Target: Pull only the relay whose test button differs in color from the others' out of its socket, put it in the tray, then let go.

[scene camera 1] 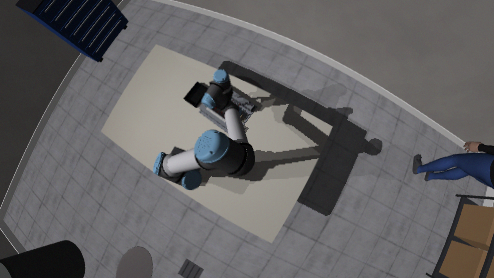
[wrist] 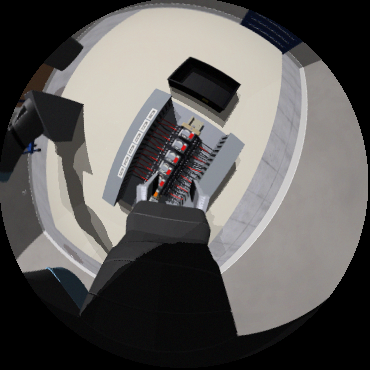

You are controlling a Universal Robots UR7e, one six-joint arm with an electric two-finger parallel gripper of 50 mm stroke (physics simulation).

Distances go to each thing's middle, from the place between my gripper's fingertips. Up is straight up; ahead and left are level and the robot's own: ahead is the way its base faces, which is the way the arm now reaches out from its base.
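Grey panel (wrist: 177, 114): 3 cm behind my hand, 12 cm below it.
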